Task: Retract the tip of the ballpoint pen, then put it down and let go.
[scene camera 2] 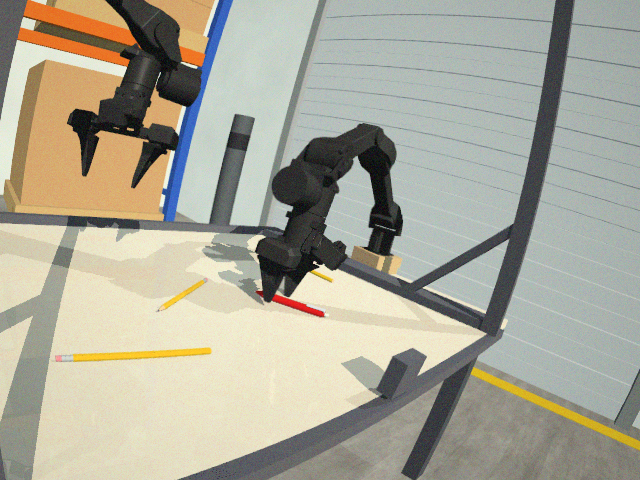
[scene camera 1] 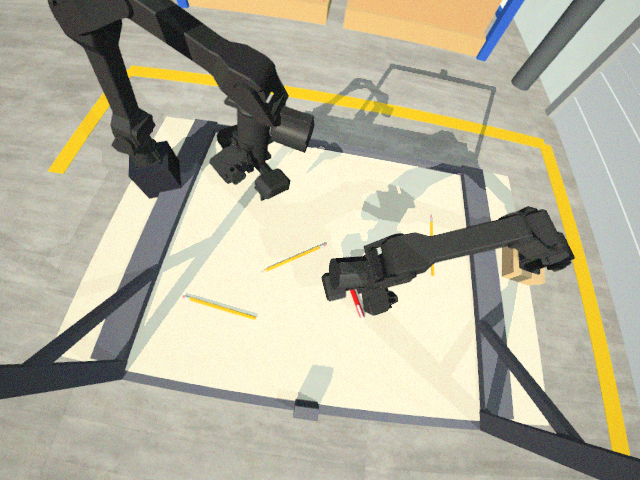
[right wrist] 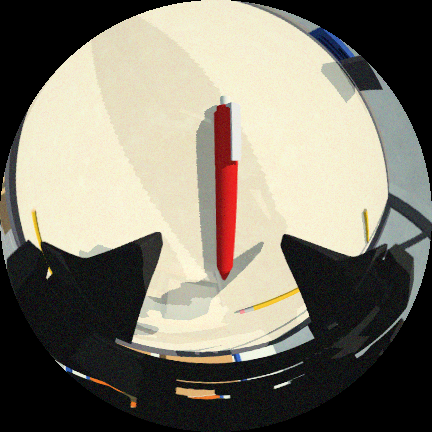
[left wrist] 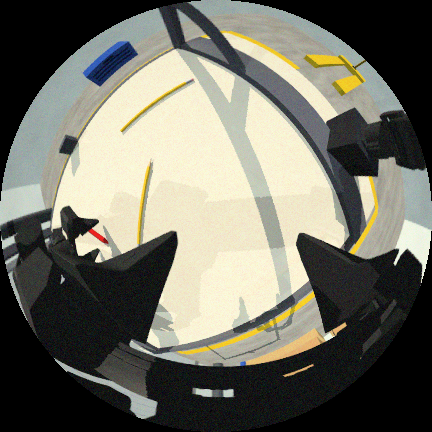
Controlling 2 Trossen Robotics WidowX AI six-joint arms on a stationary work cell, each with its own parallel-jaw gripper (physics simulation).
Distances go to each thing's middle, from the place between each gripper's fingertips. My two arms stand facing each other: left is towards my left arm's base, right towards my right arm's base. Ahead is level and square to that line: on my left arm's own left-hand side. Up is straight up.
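My right hand is 1 cm to the left of the red ballpoint pen (right wrist: 227, 130) and 2 cm past it. Relative to my right hand, the grey block (scene camera 2: 403, 368) is 3 cm above, 29 cm behind and 5 cm to the left, while the tan block (scene camera 1: 510, 257) is 49 cm to the right, 17 cm ahead and 2 cm above.
From my left hand, the red ballpoint pen is 300 mm to the right, 160 mm behind and 140 mm below. Also measured from my left hand, the grey block is 120 mm below, 430 mm behind and 240 mm to the right; the tan block is 770 mm to the right, 40 mm ahead and 120 mm below.
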